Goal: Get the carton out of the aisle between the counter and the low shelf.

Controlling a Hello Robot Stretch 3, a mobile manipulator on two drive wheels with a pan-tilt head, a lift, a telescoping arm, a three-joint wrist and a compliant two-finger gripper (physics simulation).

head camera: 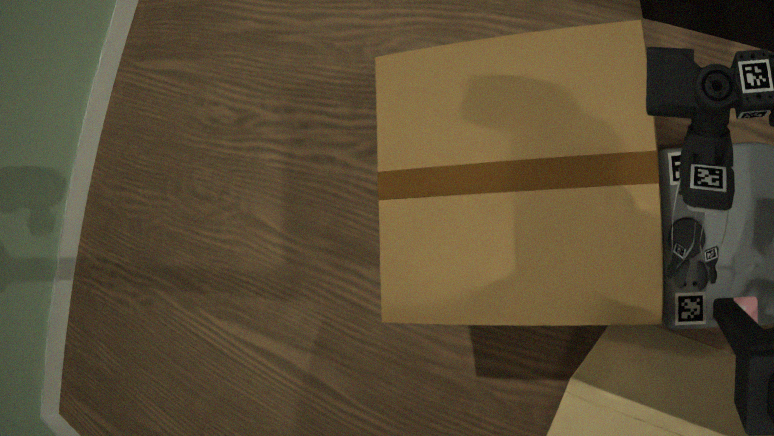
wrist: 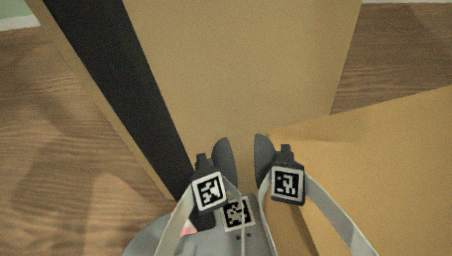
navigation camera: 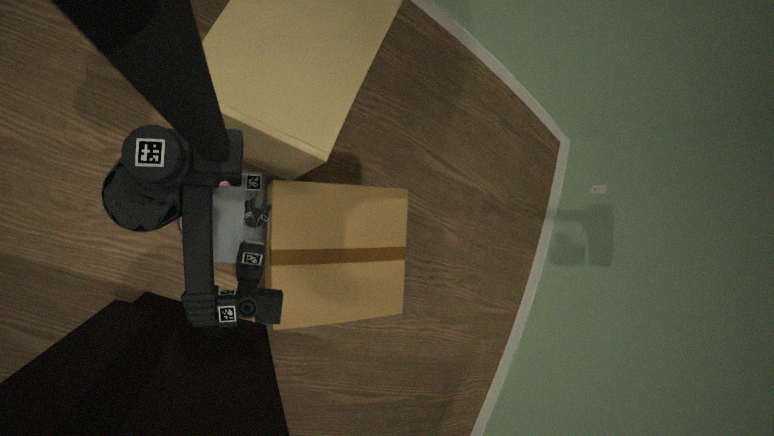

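Note:
The carton is a tan cardboard box with a brown tape stripe across its top. It stands on the wood floor, squarely against my base. In the wrist view the carton fills the lower right. My gripper is stowed over my base beside the carton's near side. Its fingers stand close together with nothing between them. The fingertips point at the side of a larger plain tan box, and I cannot tell if they touch it.
The larger tan box stands corner-close to the carton. A dark block lies on the other side of my base. A green wall with a pale baseboard bounds the wood floor beyond the carton.

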